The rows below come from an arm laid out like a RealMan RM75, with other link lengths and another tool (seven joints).
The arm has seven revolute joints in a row. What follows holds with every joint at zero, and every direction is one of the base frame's. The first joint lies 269.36 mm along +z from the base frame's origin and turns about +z. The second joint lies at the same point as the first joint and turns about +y. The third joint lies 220.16 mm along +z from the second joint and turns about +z. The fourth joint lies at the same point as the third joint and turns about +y. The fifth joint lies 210 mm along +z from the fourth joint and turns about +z. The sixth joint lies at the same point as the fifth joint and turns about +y. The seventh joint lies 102.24 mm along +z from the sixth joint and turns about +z. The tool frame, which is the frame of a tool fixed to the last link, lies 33 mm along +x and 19 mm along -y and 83 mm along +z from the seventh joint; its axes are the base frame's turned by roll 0.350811, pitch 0 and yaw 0.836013 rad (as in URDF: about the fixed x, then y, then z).
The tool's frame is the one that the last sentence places.
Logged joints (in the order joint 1, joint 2, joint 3, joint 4, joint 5, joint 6, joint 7), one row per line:
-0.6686 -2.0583 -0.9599 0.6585 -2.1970 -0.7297 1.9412
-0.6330 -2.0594 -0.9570 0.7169 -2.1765 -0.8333 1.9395
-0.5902 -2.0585 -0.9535 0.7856 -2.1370 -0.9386 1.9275
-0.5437 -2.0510 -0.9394 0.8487 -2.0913 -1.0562 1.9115
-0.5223 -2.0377 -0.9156 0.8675 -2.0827 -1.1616 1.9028
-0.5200 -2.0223 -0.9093 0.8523 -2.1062 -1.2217 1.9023
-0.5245 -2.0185 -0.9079 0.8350 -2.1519 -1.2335 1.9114
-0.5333 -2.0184 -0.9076 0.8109 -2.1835 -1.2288 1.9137
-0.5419 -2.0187 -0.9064 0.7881 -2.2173 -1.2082 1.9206
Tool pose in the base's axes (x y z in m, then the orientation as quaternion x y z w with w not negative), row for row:
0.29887 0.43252 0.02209 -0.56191 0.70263 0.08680 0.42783
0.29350 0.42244 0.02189 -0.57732 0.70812 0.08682 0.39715
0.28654 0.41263 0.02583 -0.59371 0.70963 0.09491 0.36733
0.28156 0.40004 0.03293 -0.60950 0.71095 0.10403 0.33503
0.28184 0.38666 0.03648 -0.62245 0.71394 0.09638 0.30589
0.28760 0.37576 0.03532 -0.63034 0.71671 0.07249 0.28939
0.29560 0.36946 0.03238 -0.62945 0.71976 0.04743 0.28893
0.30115 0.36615 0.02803 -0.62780 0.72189 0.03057 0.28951
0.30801 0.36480 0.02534 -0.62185 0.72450 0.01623 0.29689
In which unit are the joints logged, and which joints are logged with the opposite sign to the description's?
The joints are logged in radians. Opposite sign: joint 1, joint 2, joint 4.
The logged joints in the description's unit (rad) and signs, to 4 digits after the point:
0.6686 2.0583 -0.9599 -0.6585 -2.1970 -0.7297 1.9412
0.6330 2.0594 -0.9570 -0.7169 -2.1765 -0.8333 1.9395
0.5902 2.0585 -0.9535 -0.7856 -2.1370 -0.9386 1.9275
0.5437 2.0510 -0.9394 -0.8487 -2.0913 -1.0562 1.9115
0.5223 2.0377 -0.9156 -0.8675 -2.0827 -1.1616 1.9028
0.5200 2.0223 -0.9093 -0.8523 -2.1062 -1.2217 1.9023
0.5245 2.0185 -0.9079 -0.8350 -2.1519 -1.2335 1.9114
0.5333 2.0184 -0.9076 -0.8109 -2.1835 -1.2288 1.9137
0.5419 2.0187 -0.9064 -0.7881 -2.2173 -1.2082 1.9206

